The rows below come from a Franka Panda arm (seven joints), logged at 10 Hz.
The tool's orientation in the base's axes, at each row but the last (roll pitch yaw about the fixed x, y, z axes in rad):
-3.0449 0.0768 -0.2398
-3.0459 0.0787 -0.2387
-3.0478 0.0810 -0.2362
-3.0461 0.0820 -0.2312
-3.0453 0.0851 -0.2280
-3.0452 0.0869 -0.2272
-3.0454 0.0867 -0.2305
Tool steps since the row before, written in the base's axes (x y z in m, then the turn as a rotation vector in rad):
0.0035 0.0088 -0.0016 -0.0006 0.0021 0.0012
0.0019 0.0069 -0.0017 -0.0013 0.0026 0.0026
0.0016 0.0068 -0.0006 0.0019 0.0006 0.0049
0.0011 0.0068 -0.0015 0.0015 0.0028 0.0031
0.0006 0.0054 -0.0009 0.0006 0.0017 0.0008
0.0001 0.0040 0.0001 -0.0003 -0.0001 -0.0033
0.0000 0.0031 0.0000 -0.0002 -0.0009 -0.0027
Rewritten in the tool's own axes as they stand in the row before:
0.0014 -0.0092 0.0024 -0.0012 -0.0020 -0.0009
0.0003 -0.0070 0.0024 -0.0021 -0.0024 -0.0022
0.0000 -0.0069 0.0013 0.0013 -0.0015 -0.0049
-0.0004 -0.0067 0.0022 0.0006 -0.0034 -0.0028
-0.0006 -0.0053 0.0015 0.0001 -0.0019 -0.0006
-0.0008 -0.0039 0.0003 0.0000 0.0005 0.0033
-0.0007 -0.0030 0.0004 0.0002 0.0012 0.0026

